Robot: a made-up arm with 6 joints.
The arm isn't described. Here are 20 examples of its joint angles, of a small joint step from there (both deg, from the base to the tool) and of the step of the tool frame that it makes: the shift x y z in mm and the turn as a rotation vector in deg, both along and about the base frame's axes.
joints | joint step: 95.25 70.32 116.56 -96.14 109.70 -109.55 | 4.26 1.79 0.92 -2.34 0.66 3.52
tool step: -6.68 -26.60 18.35 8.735 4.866 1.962
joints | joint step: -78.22 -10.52 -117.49 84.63 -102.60 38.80 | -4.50 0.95 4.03 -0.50 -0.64 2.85
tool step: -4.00 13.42 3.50 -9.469 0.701 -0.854
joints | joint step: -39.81 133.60 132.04 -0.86 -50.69 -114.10 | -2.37 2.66 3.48 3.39 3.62 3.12
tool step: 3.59 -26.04 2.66 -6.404 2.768 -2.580
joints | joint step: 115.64 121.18 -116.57 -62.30 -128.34 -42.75 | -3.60 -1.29 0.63 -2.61 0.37 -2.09
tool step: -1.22 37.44 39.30 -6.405 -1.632 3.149
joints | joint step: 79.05 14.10 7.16 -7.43 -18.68 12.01 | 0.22 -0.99 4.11 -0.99 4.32 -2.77
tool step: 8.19 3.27 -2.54 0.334 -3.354 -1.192
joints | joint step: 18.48 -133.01 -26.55 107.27 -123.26 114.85 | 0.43 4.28 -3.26 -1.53 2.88 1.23
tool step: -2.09 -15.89 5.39 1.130 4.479 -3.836
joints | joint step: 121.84 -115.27 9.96 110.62 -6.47 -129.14 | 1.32 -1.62 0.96 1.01 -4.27 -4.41
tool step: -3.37 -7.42 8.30 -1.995 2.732 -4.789
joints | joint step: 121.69 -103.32 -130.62 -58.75 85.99 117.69 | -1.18 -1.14 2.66 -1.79 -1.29 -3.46
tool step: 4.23 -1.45 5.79 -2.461 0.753 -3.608
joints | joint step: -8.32 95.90 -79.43 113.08 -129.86 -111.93 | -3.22 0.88 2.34 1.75 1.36 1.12
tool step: -5.54 0.79 -32.66 -0.473 2.801 -2.874
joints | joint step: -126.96 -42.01 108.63 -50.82 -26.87 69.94 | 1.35 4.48 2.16 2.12 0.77 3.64
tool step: -20.13 3.97 -11.02 0.994 -1.046 8.290
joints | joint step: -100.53 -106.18 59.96 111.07 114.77 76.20 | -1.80 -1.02 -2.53 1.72 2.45 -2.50
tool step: -1.55 1.97 -3.79 2.027 0.453 -4.063
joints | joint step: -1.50 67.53 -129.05 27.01 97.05 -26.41 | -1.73 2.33 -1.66 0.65 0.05 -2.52
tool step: 9.41 8.06 -16.74 1.043 -0.905 -0.078
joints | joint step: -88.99 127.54 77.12 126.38 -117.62 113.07 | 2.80 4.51 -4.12 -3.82 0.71 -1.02
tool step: 19.68 26.92 15.36 3.513 -2.713 5.826
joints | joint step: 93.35 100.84 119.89 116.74 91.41 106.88 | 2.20 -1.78 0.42 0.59 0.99 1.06
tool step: -12.77 -26.80 -8.97 3.183 -2.345 0.563
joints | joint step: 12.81 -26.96 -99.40 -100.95 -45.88 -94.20 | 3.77 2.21 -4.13 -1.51 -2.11 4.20
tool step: -23.06 -6.79 -26.34 4.445 3.667 -3.685
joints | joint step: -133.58 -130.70 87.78 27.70 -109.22 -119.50 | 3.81 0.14 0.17 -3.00 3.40 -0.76
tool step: -2.01 7.99 -5.10 -0.920 1.052 -0.764
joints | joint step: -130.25 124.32 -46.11 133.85 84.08 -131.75 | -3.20 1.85 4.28 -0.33 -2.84 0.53
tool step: 14.63 -31.58 31.82 -1.196 -0.790 -1.121
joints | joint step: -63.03 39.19 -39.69 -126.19 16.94 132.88 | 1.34 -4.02 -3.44 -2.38 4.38 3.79
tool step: -2.13 9.10 16.87 -1.165 6.785 3.417
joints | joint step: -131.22 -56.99 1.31 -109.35 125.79 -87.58 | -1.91 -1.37 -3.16 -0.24 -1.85 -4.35
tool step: 3.51 2.47 -5.89 1.015 -1.355 1.441
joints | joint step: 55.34 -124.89 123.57 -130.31 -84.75 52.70 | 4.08 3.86 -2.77 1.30 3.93 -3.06
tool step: -19.70 -1.95 2.82 3.999 6.694 -3.553
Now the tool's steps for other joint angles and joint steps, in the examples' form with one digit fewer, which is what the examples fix.
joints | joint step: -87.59 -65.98 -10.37 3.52 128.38 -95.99 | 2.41 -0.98 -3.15 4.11 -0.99 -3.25
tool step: -0.5 3.8 3.8 0.21 -4.89 -3.84
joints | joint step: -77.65 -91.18 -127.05 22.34 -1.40 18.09 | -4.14 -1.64 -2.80 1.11 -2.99 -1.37
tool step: 10.5 -7.7 2.0 -5.00 2.08 0.90
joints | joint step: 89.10 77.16 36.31 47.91 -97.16 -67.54 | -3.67 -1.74 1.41 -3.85 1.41 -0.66
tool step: 6.8 38.3 8.2 -1.87 -5.87 1.11
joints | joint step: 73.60 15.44 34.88 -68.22 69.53 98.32 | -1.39 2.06 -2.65 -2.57 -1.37 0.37
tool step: 5.2 10.6 10.2 0.74 -1.01 0.29
